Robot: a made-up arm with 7 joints.
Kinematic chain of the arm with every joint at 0, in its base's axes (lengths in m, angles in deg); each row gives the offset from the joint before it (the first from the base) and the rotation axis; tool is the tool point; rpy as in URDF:
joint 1: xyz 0 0 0.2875 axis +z
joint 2: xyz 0 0 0 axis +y
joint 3: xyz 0 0 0.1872 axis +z
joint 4: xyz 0.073 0 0 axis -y
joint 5: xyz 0.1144 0 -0.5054 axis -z
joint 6: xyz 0 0 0 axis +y
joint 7: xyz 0.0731 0 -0.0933 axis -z
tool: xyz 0 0 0 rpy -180 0 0
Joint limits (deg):
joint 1: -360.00..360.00
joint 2: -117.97..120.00
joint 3: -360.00..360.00
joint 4: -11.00..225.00
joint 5: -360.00..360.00
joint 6: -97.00..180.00
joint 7: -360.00..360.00
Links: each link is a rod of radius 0.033 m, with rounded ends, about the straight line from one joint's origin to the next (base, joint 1, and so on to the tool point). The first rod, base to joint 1, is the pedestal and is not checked.
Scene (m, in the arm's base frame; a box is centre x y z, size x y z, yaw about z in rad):
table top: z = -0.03
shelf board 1: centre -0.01 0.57 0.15 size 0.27 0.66 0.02 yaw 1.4
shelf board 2: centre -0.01 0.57 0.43 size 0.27 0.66 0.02 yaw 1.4
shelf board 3: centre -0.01 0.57 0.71 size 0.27 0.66 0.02 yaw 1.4
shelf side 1: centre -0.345 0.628 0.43 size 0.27 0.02 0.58 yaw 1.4
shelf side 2: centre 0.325 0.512 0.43 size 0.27 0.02 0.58 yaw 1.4
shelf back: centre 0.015 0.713 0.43 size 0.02 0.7 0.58 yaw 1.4
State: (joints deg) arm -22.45 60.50 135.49 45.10 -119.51 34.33 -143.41
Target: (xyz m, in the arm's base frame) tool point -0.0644 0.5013 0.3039
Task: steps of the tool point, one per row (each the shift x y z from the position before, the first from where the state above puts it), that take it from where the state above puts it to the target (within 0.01 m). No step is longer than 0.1 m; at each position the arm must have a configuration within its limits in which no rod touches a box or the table.
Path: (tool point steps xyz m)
1: -0.0096 -0.0564 -0.0002
2: -0.0115 -0.0654 0.0018
3: -0.0120 -0.0702 -0.0016
4: 0.0162 0.0165 -0.0821
5: 0.0285 0.0009 -0.0751
6: 0.0341 -0.0137 -0.0631
7: 0.0343 -0.0246 -0.0493
8: -0.0037 0.0339 0.0002
9: 0.0005 0.0352 -0.0006
10: 0.0046 0.0351 -0.0009
11: 0.0082 0.0337 -0.0007
12: 0.0111 0.0310 0.0003
13: 0.0131 0.0272 0.0017

